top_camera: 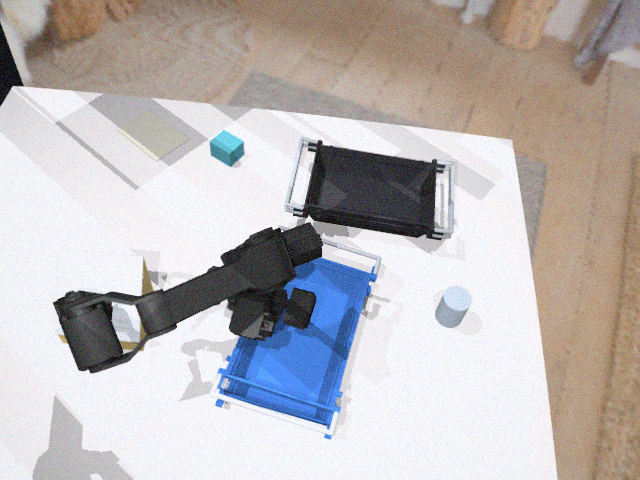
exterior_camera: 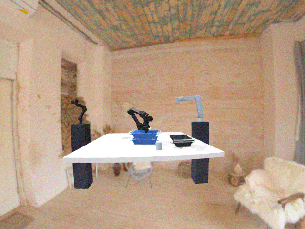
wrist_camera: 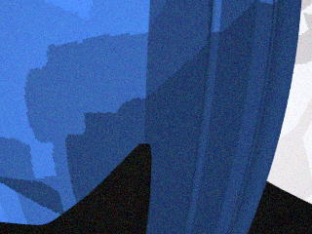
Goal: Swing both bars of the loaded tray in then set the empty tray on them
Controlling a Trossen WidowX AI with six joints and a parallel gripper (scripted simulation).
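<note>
Right now my gripper tip is 80 mm short of the blue tray, 30 mm below it and 10 mm to the left of it. The rest, counted from my gripper tip: grey cylinder: 360 mm ahead, 100 mm to the left, 50 mm below; teal cube: 460 mm to the left, 140 mm behind, 60 mm below; cream sheet: 500 mm to the left, 330 mm behind, 80 mm below.
</note>
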